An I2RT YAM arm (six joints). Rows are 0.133 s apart.
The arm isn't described. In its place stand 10 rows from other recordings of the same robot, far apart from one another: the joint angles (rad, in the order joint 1, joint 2, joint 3, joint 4, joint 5, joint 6), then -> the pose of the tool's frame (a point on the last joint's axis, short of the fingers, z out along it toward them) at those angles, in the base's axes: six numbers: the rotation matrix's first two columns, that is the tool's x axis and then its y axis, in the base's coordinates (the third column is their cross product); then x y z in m.
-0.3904, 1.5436, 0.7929, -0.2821, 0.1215, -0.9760 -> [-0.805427 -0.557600 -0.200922 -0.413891 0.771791 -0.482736 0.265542 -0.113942 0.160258]
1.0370, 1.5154, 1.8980, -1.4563, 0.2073, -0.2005 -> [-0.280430 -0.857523 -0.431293 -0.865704 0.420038 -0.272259 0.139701 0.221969 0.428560]
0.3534, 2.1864, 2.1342, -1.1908, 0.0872, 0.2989 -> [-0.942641 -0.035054 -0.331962 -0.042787 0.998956 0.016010 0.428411 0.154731 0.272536]
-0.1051, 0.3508, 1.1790, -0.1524, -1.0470, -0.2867 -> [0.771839 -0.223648 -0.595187 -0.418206 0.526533 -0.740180 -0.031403 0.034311 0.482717]
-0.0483, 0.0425, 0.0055, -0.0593, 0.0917, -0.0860 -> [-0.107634 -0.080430 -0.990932 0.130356 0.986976 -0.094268 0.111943 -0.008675 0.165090]
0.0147, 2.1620, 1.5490, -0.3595, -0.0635, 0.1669 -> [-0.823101 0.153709 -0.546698 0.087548 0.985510 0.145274 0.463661 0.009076 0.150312]
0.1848, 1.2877, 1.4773, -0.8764, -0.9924, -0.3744 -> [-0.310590 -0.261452 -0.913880 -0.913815 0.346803 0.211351 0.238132 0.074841 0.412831]
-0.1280, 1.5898, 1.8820, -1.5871, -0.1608, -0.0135 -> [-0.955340 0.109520 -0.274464 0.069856 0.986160 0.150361 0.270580 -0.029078 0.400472]
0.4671, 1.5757, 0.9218, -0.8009, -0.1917, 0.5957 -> [-0.993195 0.116002 0.010383 0.115410 0.968287 0.221589 0.233435 0.125324 0.167876]
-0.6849, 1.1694, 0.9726, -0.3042, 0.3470, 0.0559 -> [-0.325261 0.333512 -0.884859 0.845399 0.521810 -0.114081 0.196127 -0.175828 0.315833]
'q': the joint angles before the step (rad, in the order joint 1, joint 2, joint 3, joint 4, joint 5, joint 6). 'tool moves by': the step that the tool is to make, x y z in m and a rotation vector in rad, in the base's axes. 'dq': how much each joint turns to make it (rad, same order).
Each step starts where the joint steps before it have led.
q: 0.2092, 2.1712, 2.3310, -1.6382, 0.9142, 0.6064
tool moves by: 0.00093, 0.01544, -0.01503, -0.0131, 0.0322, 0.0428
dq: 0.0363, 0.0000, -0.0636, 0.0384, 0.0050, -0.0114
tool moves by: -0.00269, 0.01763, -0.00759, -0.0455, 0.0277, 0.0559
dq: 0.0446, 0.0000, -0.0355, 0.0150, 0.0358, -0.0226
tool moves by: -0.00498, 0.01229, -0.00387, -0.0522, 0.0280, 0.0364
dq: 0.0340, 0.0000, -0.0206, -0.0165, 0.0412, -0.0064
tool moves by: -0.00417, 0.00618, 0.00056, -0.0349, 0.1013, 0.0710
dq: 0.0175, 0.0000, 0.0023, -0.0268, 0.0000, -0.0984
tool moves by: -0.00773, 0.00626, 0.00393, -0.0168, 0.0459, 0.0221
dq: 0.0210, -0.0012, 0.0136, -0.0620, 0.0000, -0.0021
